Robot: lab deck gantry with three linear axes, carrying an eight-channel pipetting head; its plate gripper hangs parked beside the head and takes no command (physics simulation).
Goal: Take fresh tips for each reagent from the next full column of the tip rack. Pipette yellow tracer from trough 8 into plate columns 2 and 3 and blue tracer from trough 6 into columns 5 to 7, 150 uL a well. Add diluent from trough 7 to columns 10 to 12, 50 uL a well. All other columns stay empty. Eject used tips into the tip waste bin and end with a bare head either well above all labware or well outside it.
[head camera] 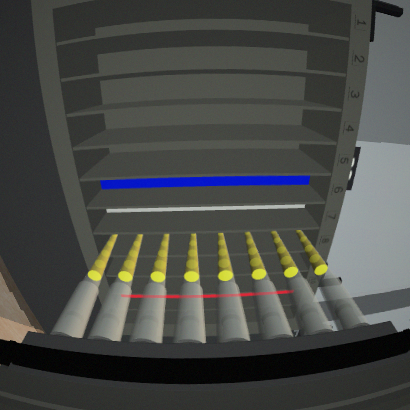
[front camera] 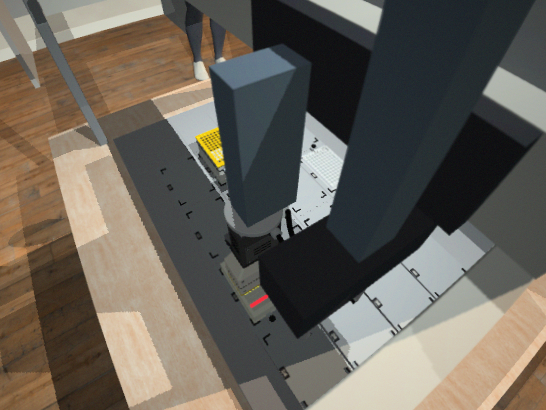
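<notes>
The pipetting head (front camera: 251, 245) is over the reagent trough block (front camera: 257, 314) (head camera: 44, 60). Its eight tips (head camera: 191, 295) hold yellow liquid in their lower parts; their ends are at trough 8. Whether they dip into liquid is not clear. Blue tracer (head camera: 205, 182) shows in trough 6 and whitish diluent (head camera: 205, 208) in trough 7. A broken yellow line (front camera: 251, 290) shows in the block in the front view. The yellow tip rack (front camera: 209, 142) is partly hidden behind the grey column. The white well plate (front camera: 324, 162) lies farther right. The parked plate gripper's fingers are hidden; their opening cannot be told.
A red strip (front camera: 259, 301) (head camera: 205, 296) lies in a trough beyond the yellow. Grey column (front camera: 265, 135) and black carriage block (front camera: 325, 280) cover much of the deck; the tip waste bin does not show. A person's legs (front camera: 195, 37) are behind the deck.
</notes>
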